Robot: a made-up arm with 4 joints. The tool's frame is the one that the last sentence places. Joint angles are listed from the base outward.
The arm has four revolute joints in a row. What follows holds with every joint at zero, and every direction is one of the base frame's.
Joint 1 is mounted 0.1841 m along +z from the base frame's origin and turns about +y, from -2.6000 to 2.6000 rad.
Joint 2 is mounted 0.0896 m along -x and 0.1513 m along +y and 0.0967 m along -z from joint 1 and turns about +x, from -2.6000 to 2.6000 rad.
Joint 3 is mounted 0.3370 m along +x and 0.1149 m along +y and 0.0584 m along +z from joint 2 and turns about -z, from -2.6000 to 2.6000 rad.
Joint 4 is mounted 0.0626 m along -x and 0.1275 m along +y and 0.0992 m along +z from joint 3 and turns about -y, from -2.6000 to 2.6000 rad.
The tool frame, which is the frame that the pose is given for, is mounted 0.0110 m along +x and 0.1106 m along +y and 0.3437 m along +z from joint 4; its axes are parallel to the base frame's.
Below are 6 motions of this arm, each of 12 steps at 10 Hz.
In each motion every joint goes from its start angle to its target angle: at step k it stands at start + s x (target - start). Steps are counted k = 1, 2, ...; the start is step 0. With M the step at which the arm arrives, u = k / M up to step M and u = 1 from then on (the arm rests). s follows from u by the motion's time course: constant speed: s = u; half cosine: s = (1 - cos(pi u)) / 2; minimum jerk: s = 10 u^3 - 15 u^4 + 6 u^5.
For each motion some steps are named. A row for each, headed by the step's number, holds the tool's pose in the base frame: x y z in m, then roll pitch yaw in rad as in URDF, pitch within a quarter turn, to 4 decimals.
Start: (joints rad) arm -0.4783 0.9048 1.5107 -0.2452
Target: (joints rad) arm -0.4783 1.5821 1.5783 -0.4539
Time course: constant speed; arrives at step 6
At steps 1, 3, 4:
1: 0.3271 -0.2173 0.6119 1.1110 0.9834 -0.5071
3: 0.3821 -0.2822 0.5054 1.6029 1.0673 0.0463
4: 0.4114 -0.3010 0.4479 1.8728 1.0522 0.3481

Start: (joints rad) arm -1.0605 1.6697 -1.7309 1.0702
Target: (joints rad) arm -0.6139 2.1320 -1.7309 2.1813
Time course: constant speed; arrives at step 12
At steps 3, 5, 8, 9, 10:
3: 0.4136 -0.0207 -0.0197 -2.0368 0.0254 -1.5959
5: 0.4013 0.0704 -0.0511 -2.0918 0.1668 -1.3777
8: 0.3465 0.1974 -0.0685 -2.1006 0.4199 -1.0654
9: 0.3211 0.2342 -0.0653 -2.0788 0.5097 -0.9576
10: 0.2932 0.2674 -0.0575 -2.0410 0.5993 -0.8432

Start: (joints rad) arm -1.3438 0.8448 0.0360 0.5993
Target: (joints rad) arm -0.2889 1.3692 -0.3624 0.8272
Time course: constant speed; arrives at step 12
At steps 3, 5, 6, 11, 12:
3: -0.3903 -0.0221 0.3577 2.3703 -1.0720 -1.4992
5: -0.3386 -0.0701 0.3802 2.1950 -1.0066 -1.2702
6: -0.3121 -0.0923 0.3859 2.1295 -0.9604 -1.1812
11: -0.1954 -0.1808 0.3606 1.9662 -0.6501 -0.9493
12: -0.1788 -0.1933 0.3466 1.9517 -0.5788 -0.9340

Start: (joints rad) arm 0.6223 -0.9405 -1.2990 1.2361
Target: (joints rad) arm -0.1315 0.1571 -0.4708 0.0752
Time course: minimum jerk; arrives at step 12
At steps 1, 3, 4, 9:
1: 0.0592 0.2668 0.4157 0.3968 -0.1938 1.3145
3: 0.0280 0.2874 0.4310 0.2726 -0.1827 1.2717
4: 0.0007 0.3118 0.4444 0.1556 -0.1757 1.2063
9: -0.0010 0.3839 0.5954 0.0089 -0.2637 0.5557

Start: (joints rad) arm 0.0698 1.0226 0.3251 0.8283
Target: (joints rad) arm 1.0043 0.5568 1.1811 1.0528
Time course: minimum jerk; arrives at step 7
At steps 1, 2, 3, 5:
1: 0.0812 0.0502 0.6686 0.8809 -0.1417 -0.8568
2: 0.1683 0.1023 0.6694 0.6866 -0.0831 -0.9031
3: 0.3288 0.1982 0.6173 0.3178 -0.0270 -0.9896
5: 0.5632 0.3840 0.2896 -0.5022 -0.0783 -1.0562

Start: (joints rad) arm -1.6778 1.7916 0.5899 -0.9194
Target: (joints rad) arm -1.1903 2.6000 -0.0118 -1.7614
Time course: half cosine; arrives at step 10
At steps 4, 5, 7, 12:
4: 0.0523 -0.1984 0.7621 0.4668 -0.3545 1.9106
5: 0.0925 -0.1864 0.7552 0.4175 -0.2914 2.0983
7: 0.1485 -0.1833 0.7170 0.2961 -0.1952 2.4188
12: 0.1764 -0.1960 0.6707 0.1832 -0.1366 2.6031

